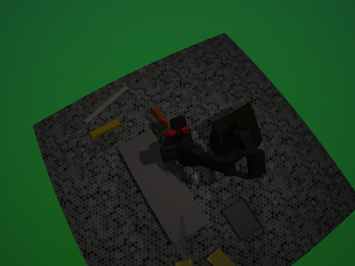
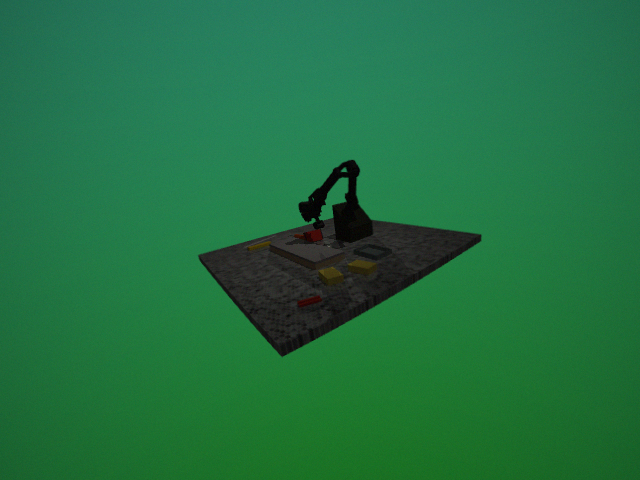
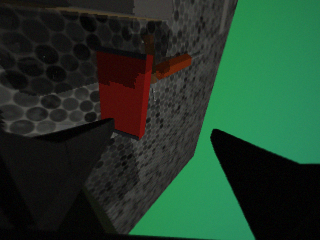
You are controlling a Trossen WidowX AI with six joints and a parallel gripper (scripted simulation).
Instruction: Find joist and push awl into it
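My gripper tip is 110 mm above the red stud finder and 50 mm to the left of it. Round my gripper tip: awl: 130 mm below, 110 mm to the right, 20 mm behind; orange-handled tool: 240 mm to the right, 120 mm below; small white block: 190 mm to the left, 130 mm below, 40 mm ahead.
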